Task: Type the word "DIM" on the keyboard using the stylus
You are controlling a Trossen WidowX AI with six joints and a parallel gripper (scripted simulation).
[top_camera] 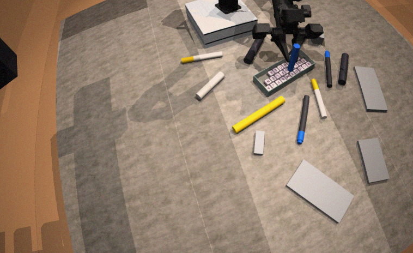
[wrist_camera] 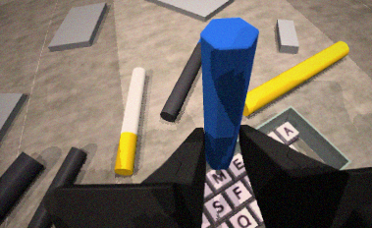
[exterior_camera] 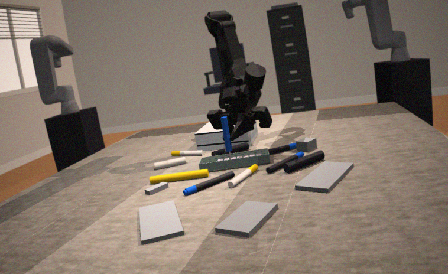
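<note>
Now: the D key 20 mm behind my gripper tip, 70 mm to the left of it and 70 mm below it. Round my gripper tip: yellow cylinder (40 mm ahead, 140 mm to the right, 70 mm below); then blue stylus (20 mm below); then small grey cube (70 mm behind, 220 mm to the left, 70 mm below).
</note>
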